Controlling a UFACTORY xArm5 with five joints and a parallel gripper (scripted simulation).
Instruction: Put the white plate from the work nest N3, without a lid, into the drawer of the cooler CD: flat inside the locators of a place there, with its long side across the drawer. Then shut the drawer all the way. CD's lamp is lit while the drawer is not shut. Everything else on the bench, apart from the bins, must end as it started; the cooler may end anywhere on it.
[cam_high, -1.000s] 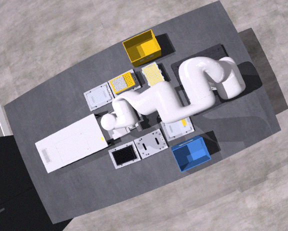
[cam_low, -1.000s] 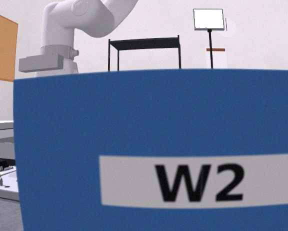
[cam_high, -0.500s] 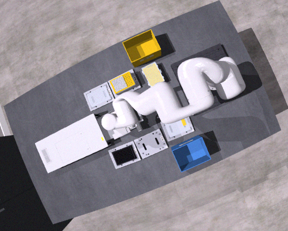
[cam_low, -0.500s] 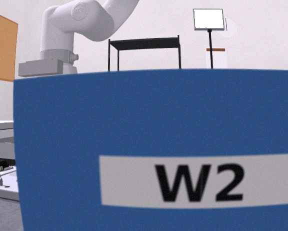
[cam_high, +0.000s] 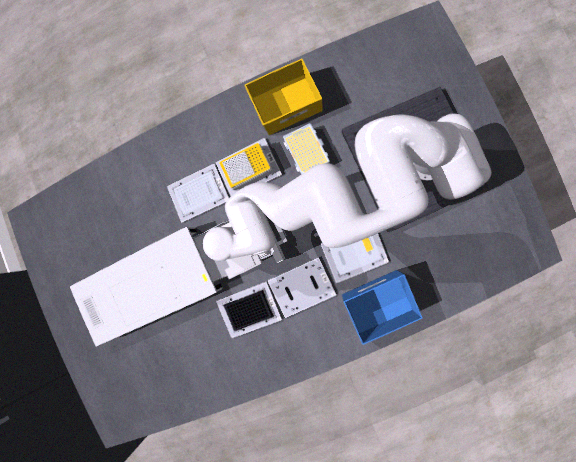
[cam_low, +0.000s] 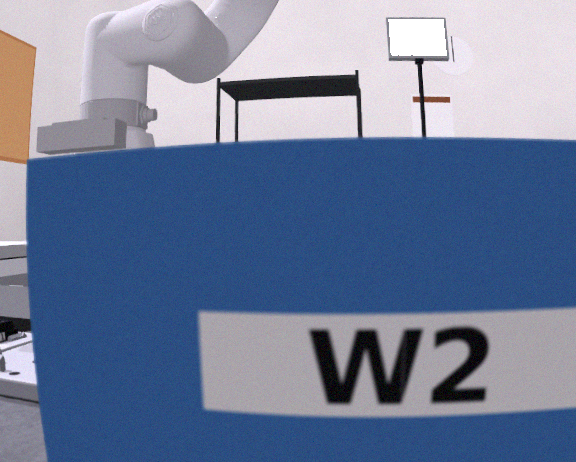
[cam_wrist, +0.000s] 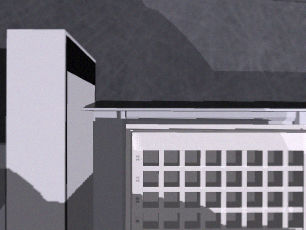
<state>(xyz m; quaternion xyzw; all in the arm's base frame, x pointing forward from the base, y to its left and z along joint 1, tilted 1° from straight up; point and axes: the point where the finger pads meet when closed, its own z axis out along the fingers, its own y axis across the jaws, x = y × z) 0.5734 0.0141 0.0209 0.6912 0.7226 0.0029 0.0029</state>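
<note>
Now: the white plate 1 cm below my hand. Also, from my hand: pale plate (19 cm to the right, 8 cm ahead, 3 cm below); then drawer (3 cm ahead, 1 cm below); then cooler CD (19 cm ahead, 1 cm to the left, 1 cm below).
</note>
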